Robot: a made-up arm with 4 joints.
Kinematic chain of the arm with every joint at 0, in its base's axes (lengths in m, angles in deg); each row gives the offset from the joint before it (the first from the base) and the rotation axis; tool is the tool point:
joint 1: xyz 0 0 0.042 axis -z
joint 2: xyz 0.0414 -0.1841 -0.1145 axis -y
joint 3: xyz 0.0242 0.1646 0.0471 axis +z
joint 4: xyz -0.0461 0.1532 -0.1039 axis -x
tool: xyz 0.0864 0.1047 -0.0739
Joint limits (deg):
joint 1: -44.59..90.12
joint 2: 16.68..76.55
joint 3: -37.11..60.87
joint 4: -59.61..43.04
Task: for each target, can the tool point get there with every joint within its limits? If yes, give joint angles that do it. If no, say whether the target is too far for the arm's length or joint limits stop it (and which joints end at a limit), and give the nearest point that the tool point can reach.
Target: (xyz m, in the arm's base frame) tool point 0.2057 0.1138 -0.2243
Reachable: yes | joints 21.49 67.92 41.57 16.54
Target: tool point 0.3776 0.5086 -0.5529
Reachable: no: too far | nearest point 0.1757 0.2367 -0.1832 | short by 0.501 m
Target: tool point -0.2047 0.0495 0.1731
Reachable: no: joint limits stop it (at a limit: joint 1, joint 2, joint 4) | nearest point -0.0620 0.1959 0.1280 | short by 0.209 m
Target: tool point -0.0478 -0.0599 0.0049
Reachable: no: joint limits stop it (at a limit: joint 1, joint 2, joint 3, joint 4) | nearest point -0.2039 0.0055 -0.1313 | short by 0.217 m
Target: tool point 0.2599 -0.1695 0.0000
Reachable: yes | joints 77.50 56.03 -21.54 -11.15
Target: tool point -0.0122 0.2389 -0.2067
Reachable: yes | joints -13.96 25.40 25.73 -4.04
